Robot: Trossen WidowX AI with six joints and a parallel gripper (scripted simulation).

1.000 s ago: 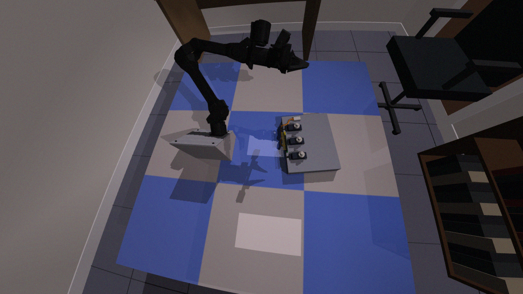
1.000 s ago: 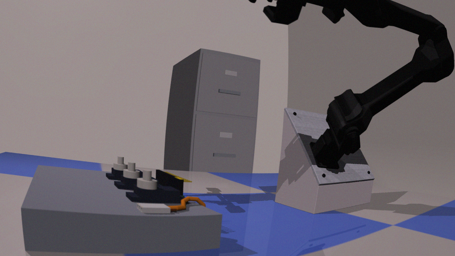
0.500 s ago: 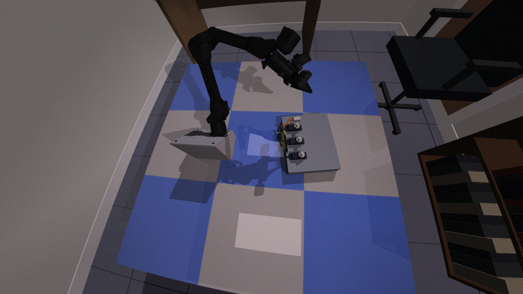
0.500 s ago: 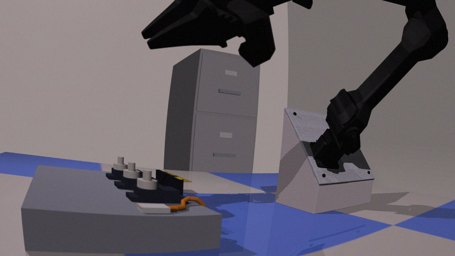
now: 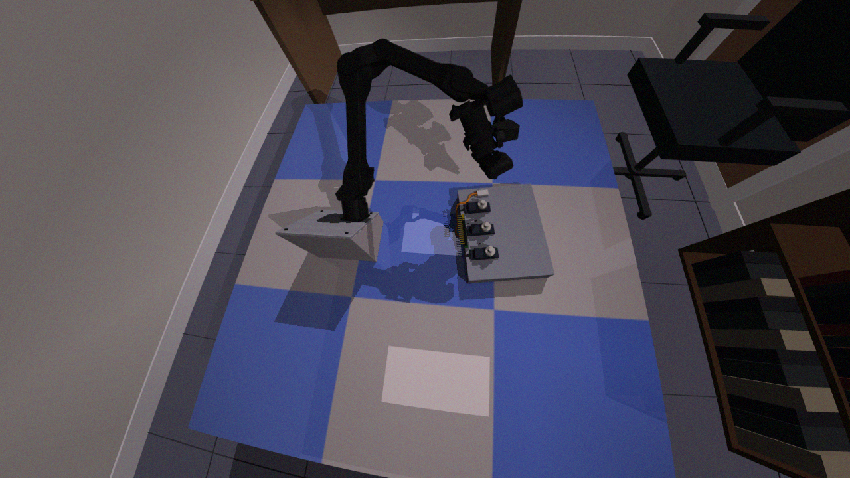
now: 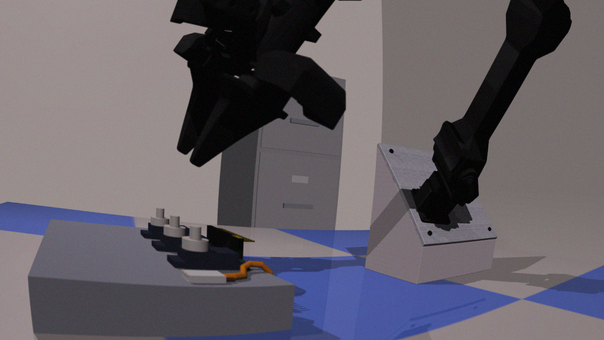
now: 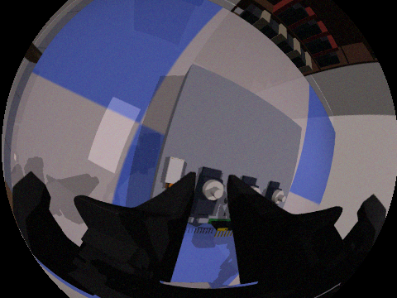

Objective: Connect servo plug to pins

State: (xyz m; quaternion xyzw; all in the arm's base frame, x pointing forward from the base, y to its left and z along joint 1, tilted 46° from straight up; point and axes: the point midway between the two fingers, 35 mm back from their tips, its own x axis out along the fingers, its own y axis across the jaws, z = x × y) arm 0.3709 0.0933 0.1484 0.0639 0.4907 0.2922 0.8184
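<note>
Right now the yellow band is 7 cm behind my gripper tip, 10 cm to the right of it and 7 cm below it. Also, from my gripper tip: grey printed holder (9 cm ahead, 10 cm to the right, 12 cm below).
</note>
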